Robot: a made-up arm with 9 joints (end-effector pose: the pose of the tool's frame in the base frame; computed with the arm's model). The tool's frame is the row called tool. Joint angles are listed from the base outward.
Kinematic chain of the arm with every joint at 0, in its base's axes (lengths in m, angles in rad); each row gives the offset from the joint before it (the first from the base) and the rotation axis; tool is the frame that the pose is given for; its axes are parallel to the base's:
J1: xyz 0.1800 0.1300 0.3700 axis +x
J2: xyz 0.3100 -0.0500 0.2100 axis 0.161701 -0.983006 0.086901
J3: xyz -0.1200 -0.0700 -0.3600 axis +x
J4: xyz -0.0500 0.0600 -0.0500 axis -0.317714 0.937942 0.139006
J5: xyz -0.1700 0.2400 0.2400 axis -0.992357 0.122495 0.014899
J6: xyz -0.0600 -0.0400 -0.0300 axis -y
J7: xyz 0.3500 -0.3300 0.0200 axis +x
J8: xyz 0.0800 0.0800 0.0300 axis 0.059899 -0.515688 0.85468
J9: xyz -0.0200 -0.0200 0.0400 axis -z
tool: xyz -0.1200 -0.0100 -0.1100
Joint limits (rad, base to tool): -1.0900..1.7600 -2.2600..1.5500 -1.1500..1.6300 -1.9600..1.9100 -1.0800..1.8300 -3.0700..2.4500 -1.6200..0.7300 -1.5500..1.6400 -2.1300..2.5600
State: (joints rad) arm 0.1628 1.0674 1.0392 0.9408 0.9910 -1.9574 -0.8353 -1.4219 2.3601
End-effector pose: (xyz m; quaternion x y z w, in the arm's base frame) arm 0.6447 -0.5209 0.2075 0.4959 0.7327 0.4396 0.1548
Working (the frame after each row of the table, in the pose's form):
after J1: 0.1800 0.1300 0.3700 0.0813 0.0000 0.0000 0.9967
after J2: 0.4900 0.0466 0.5691 0.1520 -0.5020 0.0034 0.8514
after J3: 0.7489 0.0919 0.2866 0.5547 -0.4341 0.2522 0.6636
after J4: 0.6900 0.1624 0.2745 0.2643 -0.1761 0.4399 0.8400
after J5: 0.3814 0.0224 0.4456 -0.1907 -0.3154 0.3253 0.8708
after J6: 0.3841 -0.0512 0.4197 -0.3763 0.5465 0.0233 0.7478
after J7: 0.6879 -0.4074 0.3072 -0.6473 0.4901 0.2430 0.5308
after J8: 0.6548 -0.4062 0.1950 -0.8663 0.1795 -0.3106 0.3475
after J9: 0.6683 -0.3622 0.1783 0.4959 0.7327 0.4396 0.1548

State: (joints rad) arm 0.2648 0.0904 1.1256 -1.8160 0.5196 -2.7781 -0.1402 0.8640 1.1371
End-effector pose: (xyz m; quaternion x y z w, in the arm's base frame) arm 0.1155 0.7353 0.3224 0.7286 0.4383 0.1645 0.4999
Working (the frame after each row of the table, in the pose's form):
after J1: 0.1800 0.1300 0.3700 0.1320 0.0000 0.0000 0.9912
after J2: 0.4900 0.0268 0.5596 0.1391 -0.0445 -0.0020 0.9893
after J3: 0.4030 0.0605 0.1852 0.6455 -0.0387 0.0221 0.7625
after J4: 0.3497 0.1205 0.2316 0.6087 -0.5113 -0.5375 0.2813
after J5: 0.0639 0.2509 0.4447 0.5315 -0.3506 -0.6296 0.4452
after J6: 0.0881 0.3222 0.4238 0.7153 0.3745 0.4090 0.4253
after J7: 0.1790 0.7435 0.2092 0.6837 0.3449 0.4342 0.4743
after J8: 0.2422 0.7787 0.3012 0.8500 -0.0230 0.4078 0.3327
after J9: 0.2622 0.7663 0.2583 0.7286 0.4383 0.1645 0.4999

